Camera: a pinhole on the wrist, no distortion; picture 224 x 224 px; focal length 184.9 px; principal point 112.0 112.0 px. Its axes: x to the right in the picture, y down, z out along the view. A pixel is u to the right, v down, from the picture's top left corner.
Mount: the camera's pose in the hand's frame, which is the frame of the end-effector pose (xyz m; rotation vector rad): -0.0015 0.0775 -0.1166 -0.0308 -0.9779 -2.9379
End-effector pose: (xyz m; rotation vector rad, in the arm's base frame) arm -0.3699 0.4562 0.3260 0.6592 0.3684 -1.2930
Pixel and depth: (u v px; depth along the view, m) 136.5 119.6 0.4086
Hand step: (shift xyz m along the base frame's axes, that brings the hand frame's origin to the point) 0.2581 -0.0614 0.2759
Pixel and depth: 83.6 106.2 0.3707
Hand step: 0.2951 -0.1117 0.1725
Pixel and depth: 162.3 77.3 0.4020
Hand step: 0.3144 0.0301 0.2831
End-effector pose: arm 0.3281 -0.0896 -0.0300 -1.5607 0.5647 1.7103
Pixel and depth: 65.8 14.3 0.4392
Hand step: -0.4623 -0.2426 -0.1644
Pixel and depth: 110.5 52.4 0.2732
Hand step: -0.2693 -0.1600 -0.0386
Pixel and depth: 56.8 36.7 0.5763
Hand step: -0.5961 -0.2039 -0.2218
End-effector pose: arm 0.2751 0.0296 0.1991 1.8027 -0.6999 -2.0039
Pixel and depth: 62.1 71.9 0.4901
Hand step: -0.2511 -0.4221 0.1755
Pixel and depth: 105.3 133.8 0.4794
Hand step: -0.3205 -0.2354 0.1874
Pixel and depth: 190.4 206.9 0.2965
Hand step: -0.2072 -0.0113 0.1849
